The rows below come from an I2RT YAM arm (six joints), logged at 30 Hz.
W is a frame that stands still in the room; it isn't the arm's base.
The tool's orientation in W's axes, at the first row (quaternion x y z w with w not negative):
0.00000 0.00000 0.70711 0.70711
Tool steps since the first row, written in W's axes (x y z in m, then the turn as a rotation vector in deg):
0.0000 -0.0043 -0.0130 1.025 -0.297 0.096
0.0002 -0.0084 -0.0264 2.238 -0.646 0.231
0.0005 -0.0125 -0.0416 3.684 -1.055 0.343
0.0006 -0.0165 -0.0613 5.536 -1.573 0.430
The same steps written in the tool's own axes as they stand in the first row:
-0.0043 0.0000 -0.0130 -0.297 -1.025 0.096
-0.0084 -0.0002 -0.0264 -0.646 -2.238 0.231
-0.0125 -0.0005 -0.0416 -1.055 -3.684 0.343
-0.0165 -0.0006 -0.0613 -1.573 -5.536 0.430

